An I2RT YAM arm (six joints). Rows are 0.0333 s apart.
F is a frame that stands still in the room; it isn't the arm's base.
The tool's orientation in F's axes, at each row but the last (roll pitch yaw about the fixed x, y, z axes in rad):
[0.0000, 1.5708, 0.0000]
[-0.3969, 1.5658, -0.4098]
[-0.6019, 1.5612, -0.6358]
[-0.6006, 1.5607, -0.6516]
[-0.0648, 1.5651, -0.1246]
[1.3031, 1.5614, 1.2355]
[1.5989, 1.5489, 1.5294]
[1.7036, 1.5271, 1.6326]
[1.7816, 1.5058, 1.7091]
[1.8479, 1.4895, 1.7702]
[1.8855, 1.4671, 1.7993]
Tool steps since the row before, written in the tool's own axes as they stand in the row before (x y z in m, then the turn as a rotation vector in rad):
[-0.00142, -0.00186, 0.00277, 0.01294, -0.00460, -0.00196]
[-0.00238, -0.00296, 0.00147, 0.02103, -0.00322, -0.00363]
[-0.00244, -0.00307, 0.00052, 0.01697, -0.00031, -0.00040]
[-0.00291, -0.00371, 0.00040, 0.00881, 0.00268, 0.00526]
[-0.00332, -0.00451, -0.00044, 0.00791, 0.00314, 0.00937]
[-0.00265, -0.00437, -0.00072, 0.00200, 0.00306, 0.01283]
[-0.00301, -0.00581, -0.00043, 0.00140, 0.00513, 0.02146]
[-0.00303, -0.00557, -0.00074, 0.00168, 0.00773, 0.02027]
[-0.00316, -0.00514, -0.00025, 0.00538, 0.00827, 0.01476]
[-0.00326, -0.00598, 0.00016, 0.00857, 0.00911, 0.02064]
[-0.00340, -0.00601, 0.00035, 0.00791, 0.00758, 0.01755]
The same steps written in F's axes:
[0.00277, -0.00186, 0.00142, -0.00196, -0.00460, -0.01294]
[0.00142, -0.00297, 0.00239, -0.00357, -0.00321, -0.02104]
[0.00040, -0.00307, 0.00246, -0.00028, -0.00039, -0.01697]
[0.00019, -0.00371, 0.00293, 0.00546, 0.00235, -0.00878]
[-0.00073, -0.00447, 0.00332, 0.00959, 0.00257, -0.00786]
[-0.00102, -0.00433, 0.00261, 0.01301, 0.00220, -0.00194]
[-0.00084, -0.00583, 0.00288, 0.02177, 0.00366, -0.00130]
[-0.00113, -0.00563, 0.00279, 0.02076, 0.00634, -0.00146]
[-0.00059, -0.00530, 0.00283, 0.01527, 0.00751, -0.00504]
[-0.00026, -0.00622, 0.00278, 0.02115, 0.00815, -0.00829]
[-0.00010, -0.00633, 0.00278, 0.01795, 0.00683, -0.00768]

